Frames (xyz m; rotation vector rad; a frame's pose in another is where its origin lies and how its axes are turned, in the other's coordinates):
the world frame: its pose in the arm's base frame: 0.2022 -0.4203 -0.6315 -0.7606 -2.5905 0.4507
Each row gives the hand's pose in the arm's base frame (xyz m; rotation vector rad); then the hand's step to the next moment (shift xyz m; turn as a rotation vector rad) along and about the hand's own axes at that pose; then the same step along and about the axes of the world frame.
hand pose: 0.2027 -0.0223 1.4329 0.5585 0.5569 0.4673
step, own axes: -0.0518 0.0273 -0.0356 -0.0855 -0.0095 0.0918
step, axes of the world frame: 0.0578 -0.0298 0.0216 -0.0190 -0.1096 -0.0587
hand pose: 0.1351 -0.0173 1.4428 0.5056 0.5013 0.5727
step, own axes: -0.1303 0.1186 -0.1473 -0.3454 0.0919 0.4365
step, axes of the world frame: 0.2001 -0.0553 0.0982 0.0104 -0.4392 -0.3540
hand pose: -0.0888 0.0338 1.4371 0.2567 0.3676 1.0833
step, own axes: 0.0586 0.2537 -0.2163 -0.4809 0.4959 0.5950
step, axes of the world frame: 0.2746 0.0632 0.1876 0.3787 -0.6650 -0.4956
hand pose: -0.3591 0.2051 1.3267 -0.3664 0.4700 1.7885
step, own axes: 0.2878 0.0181 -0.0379 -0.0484 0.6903 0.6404
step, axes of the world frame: 0.1476 0.2030 0.1470 0.7636 -0.4659 -0.2979
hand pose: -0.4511 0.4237 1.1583 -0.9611 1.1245 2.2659
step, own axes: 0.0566 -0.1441 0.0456 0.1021 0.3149 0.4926
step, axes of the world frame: 0.0157 0.1546 0.0435 0.5689 -0.1435 -0.0892
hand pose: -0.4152 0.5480 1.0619 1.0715 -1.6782 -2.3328
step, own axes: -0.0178 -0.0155 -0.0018 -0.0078 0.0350 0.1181
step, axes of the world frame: -0.0093 0.0206 -0.0071 0.1194 0.0140 -0.0280
